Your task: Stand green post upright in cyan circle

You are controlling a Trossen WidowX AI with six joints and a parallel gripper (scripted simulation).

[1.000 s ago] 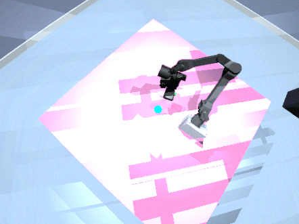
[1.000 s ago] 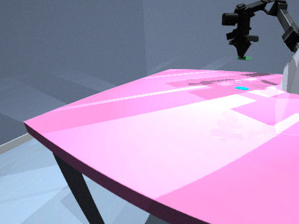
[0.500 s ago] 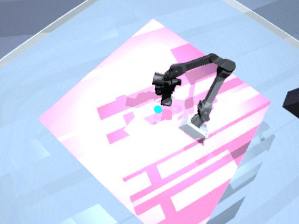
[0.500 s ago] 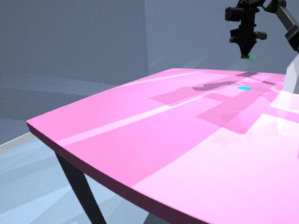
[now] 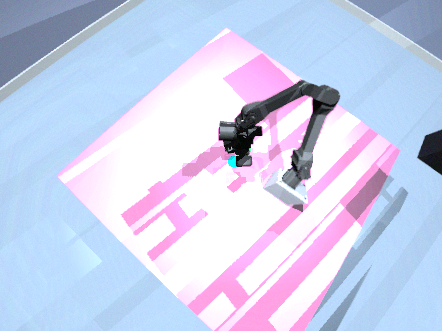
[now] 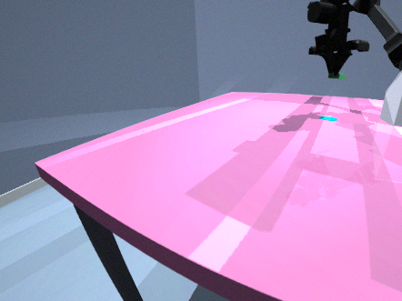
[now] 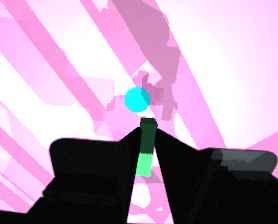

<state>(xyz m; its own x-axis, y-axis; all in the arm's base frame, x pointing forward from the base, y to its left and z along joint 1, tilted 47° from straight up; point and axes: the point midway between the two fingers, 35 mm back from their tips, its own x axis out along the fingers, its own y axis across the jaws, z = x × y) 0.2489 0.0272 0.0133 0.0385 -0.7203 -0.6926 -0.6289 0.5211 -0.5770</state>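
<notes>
Now: gripper tip 2 cm to the right of the cyan circle and 14 cm above it. The rest, counted from my gripper tip: green post 2 cm behind, 1 cm to the right.
</notes>
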